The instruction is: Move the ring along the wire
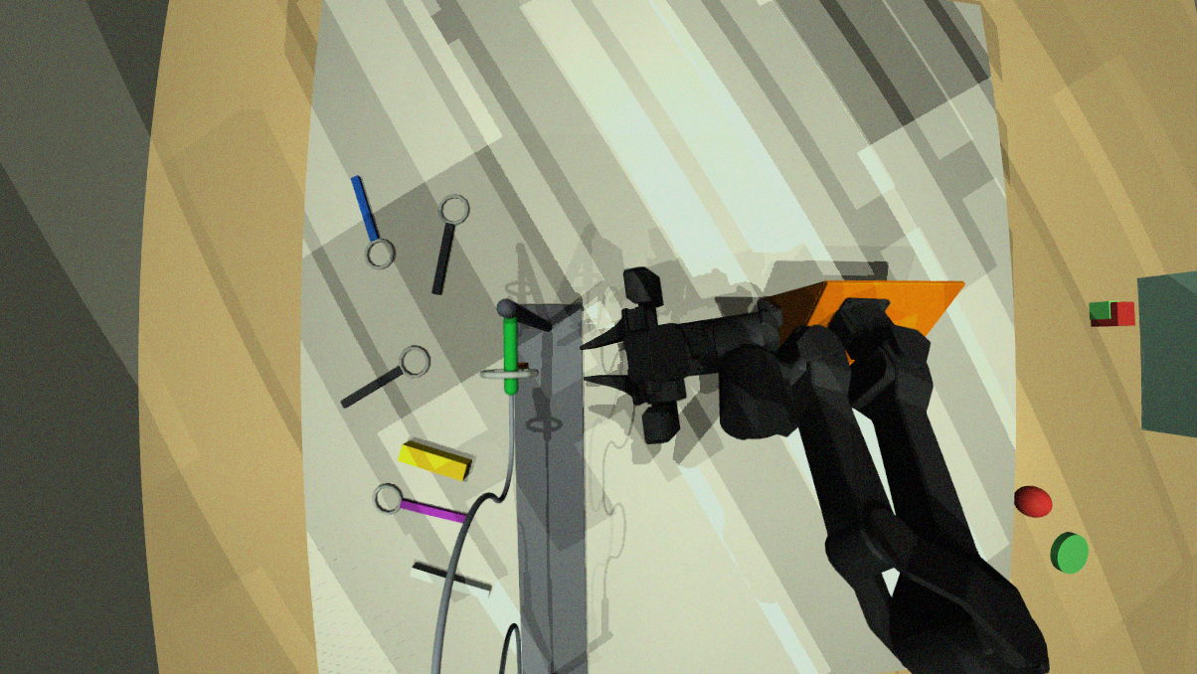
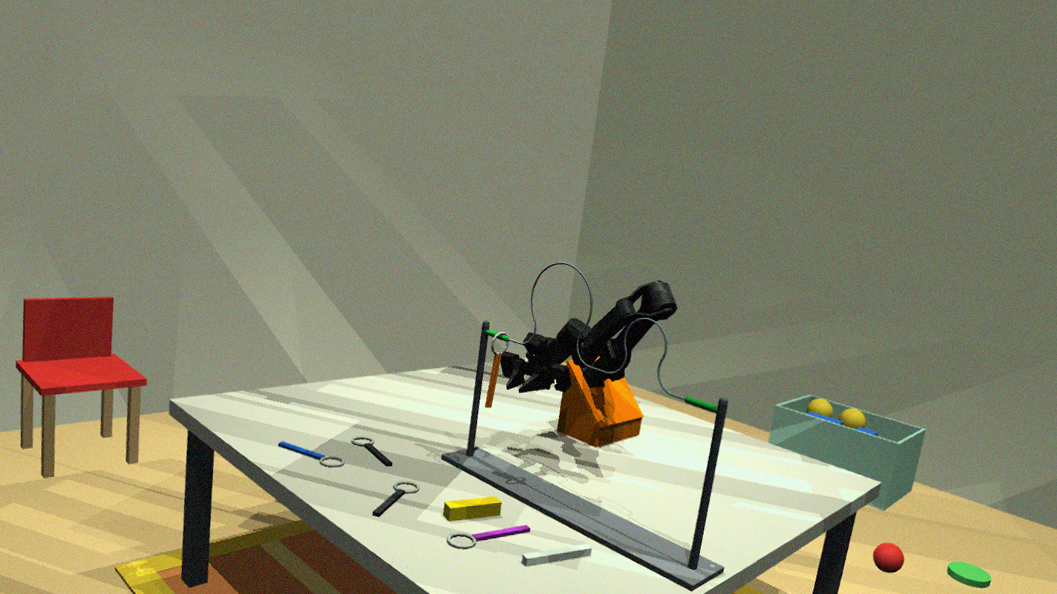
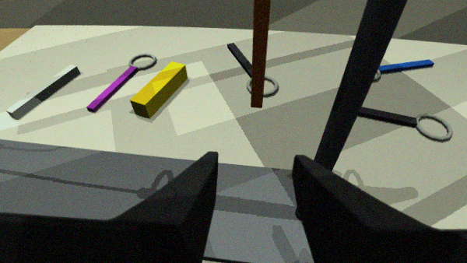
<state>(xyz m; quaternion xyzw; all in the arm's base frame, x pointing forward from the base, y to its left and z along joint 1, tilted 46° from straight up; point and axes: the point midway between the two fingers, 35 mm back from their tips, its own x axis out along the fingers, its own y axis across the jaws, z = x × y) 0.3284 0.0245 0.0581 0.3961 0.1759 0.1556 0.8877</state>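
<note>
The ring with orange handle lies 7 cm ahead of my gripper tip, 7 cm above it and 1 cm to the left of it. From my gripper tip the other things lie so: ring with black handle: 23 cm ahead, 20 cm to the right, 17 cm below; then ring with purple handle: 29 cm ahead, 25 cm to the left, 17 cm below; then yellow block: 24 cm ahead, 17 cm to the left, 16 cm below.
</note>
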